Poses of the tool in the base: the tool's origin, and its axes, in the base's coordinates. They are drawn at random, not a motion.
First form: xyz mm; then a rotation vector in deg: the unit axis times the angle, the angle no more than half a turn.
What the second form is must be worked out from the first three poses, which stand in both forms.
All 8 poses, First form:
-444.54, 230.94, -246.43, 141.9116, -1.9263, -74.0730
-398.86, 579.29, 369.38, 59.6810, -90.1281, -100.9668
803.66, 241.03, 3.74, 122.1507, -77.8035, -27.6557
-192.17, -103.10, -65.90, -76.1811, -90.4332, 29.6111
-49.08, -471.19, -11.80, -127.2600, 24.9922, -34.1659
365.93, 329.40, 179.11, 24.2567, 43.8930, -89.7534
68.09, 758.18, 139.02, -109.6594, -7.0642, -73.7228
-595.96, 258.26, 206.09, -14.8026, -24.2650, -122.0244
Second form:
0.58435, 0.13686, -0.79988, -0.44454; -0.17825, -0.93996, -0.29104, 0.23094; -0.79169, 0.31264, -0.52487, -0.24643; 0, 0, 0, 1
-0.54655, -0.09158, -0.83241, -0.39886; -0.81671, -0.16144, 0.55400, 0.57929; -0.18512, 0.98262, 0.01344, 0.36938; 0, 0, 0, 1
0.42201, -0.70470, -0.57035, 0.80366; -0.90659, -0.32969, -0.26345, 0.24103; -0.00239, 0.62825, -0.77801, 0.00374; 0, 0, 0, 1
0.06859, 0.50240, -0.86191, -0.19217; 0.91489, 0.31285, 0.25516, -0.10310; 0.39784, -0.80605, -0.43818, -0.06590; 0, 0, 0, 1
0.83103, -0.11702, 0.54378, -0.04908; -0.48280, -0.63721, 0.60072, -0.47119; 0.27621, -0.76175, -0.58604, -0.01180; 0, 0, 0, 1
-0.15377, 0.97429, 0.16465, 0.36593; -0.72817, 0.00090, -0.68540, 0.32940; -0.66792, -0.22529, 0.70931, 0.17911; 0, 0, 0, 1
0.47583, 0.48593, 0.73311, 0.06809; -0.33787, -0.66858, 0.66245, 0.75818; 0.81205, -0.56292, -0.15395, 0.13902; 0, 0, 0, 1
-0.55571, 0.83105, 0.02346, -0.59596; -0.75885, -0.51855, 0.39402, 0.25826; 0.33962, 0.20116, 0.91880, 0.20609; 0, 0, 0, 1

